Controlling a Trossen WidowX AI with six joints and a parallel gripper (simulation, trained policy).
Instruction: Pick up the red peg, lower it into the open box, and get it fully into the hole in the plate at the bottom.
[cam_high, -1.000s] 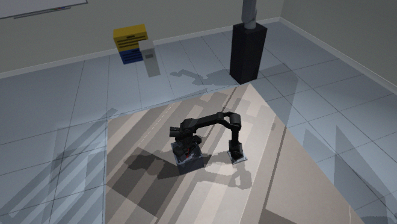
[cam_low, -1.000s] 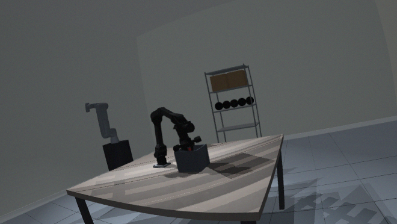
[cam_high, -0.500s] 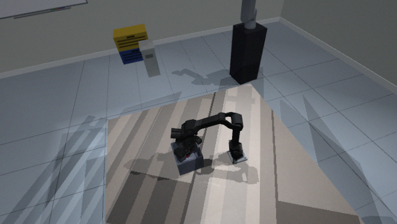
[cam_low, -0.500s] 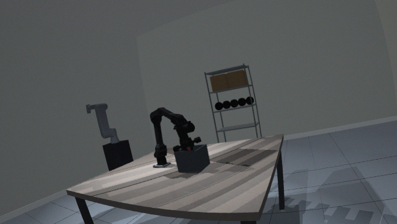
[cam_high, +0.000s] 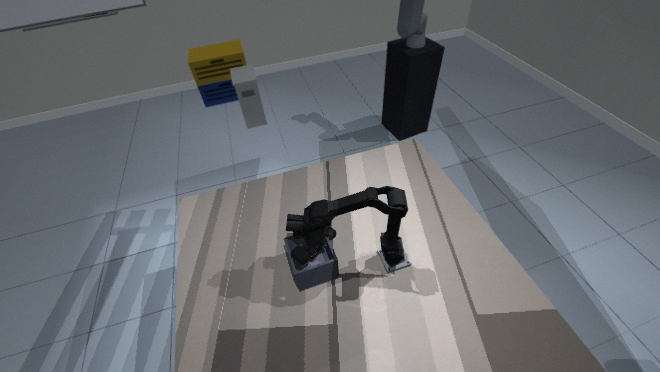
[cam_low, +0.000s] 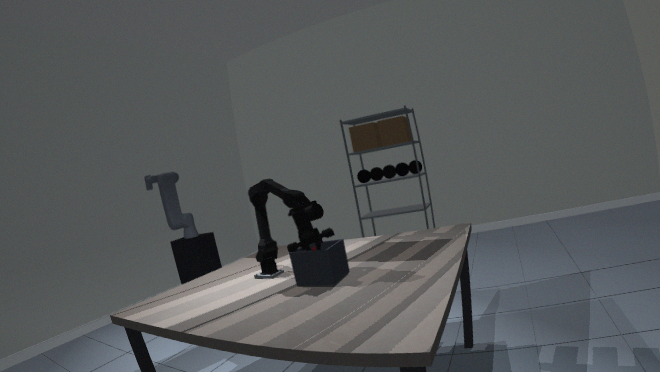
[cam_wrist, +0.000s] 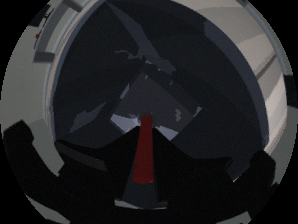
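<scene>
Now: gripper tip 20 mm below the red peg.
</scene>
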